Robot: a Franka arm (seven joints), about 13 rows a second.
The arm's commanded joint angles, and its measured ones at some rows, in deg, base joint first. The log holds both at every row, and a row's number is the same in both.
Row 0, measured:
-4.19, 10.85, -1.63, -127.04, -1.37, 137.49, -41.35
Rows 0 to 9, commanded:
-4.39, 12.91, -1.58, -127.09, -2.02, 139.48, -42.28
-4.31, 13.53, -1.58, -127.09, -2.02, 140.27, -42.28
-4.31, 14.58, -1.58, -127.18, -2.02, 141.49, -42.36
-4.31, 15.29, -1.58, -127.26, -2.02, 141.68, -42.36
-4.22, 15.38, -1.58, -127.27, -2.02, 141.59, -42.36
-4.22, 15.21, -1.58, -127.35, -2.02, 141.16, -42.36
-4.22, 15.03, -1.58, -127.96, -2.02, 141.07, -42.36
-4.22, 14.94, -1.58, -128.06, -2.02, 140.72, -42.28
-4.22, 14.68, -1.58, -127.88, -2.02, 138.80, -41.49
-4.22, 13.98, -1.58, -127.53, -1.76, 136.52, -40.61
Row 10, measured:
-4.15, 15.64, -1.59, -127.23, -1.40, 139.29, -41.48
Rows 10 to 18, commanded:
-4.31, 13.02, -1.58, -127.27, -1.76, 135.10, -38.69
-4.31, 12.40, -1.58, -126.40, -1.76, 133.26, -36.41
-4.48, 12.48, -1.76, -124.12, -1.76, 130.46, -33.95
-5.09, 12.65, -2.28, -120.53, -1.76, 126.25, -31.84
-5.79, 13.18, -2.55, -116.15, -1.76, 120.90, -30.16
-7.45, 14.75, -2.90, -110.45, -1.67, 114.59, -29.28
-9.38, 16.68, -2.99, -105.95, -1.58, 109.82, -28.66
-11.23, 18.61, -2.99, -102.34, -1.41, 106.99, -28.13
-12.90, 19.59, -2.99, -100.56, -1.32, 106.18, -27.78
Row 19, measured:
-9.81, 14.81, -3.33, -107.23, -1.39, 109.73, -29.33
